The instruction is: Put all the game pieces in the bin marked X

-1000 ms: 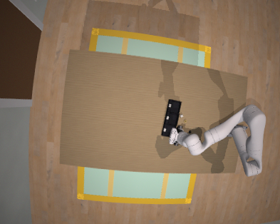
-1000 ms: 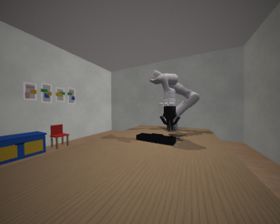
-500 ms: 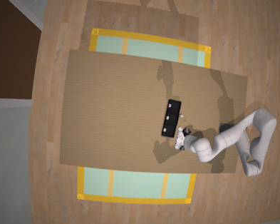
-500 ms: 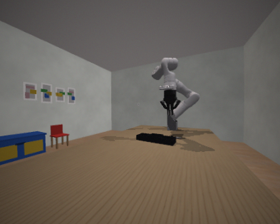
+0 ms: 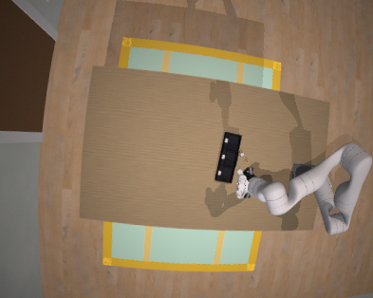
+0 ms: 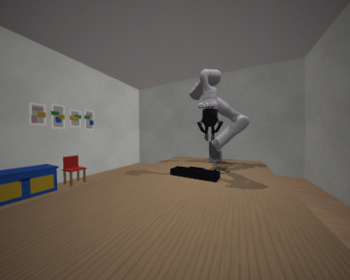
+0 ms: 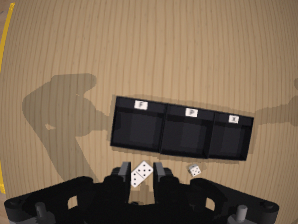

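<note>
My hand is 6 cm past the white die, 10 cm to the left of it and 20 cm above it. The rest, counted from my hand: grey screw 10 cm behind, 6 cm to the left, 20 cm below; then joined black bins 1 cm ahead, 8 cm to the right, 19 cm below; then white domino 7 cm behind, 20 cm below.
</note>
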